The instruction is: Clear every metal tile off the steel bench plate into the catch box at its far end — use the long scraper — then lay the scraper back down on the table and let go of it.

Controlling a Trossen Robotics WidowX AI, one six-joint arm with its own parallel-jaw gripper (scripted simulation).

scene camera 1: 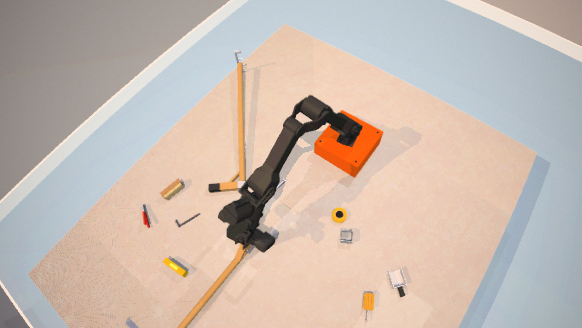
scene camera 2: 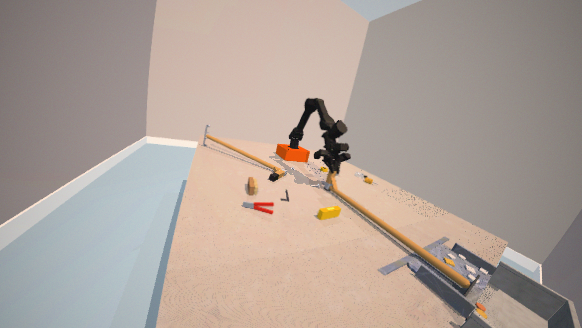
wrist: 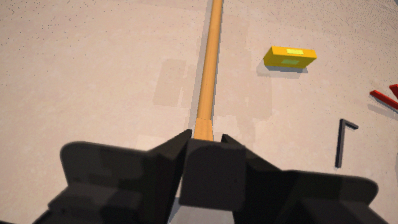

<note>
I see my gripper (scene camera 1: 239, 246), a long scraper (scene camera 2: 330, 185), a yellow block (wrist: 276, 56) and a long orange pole (scene camera 1: 231, 185).
My gripper is seen too in the wrist view (wrist: 206, 136). The wrist view misses the long orange pole: it is out of frame.
</note>
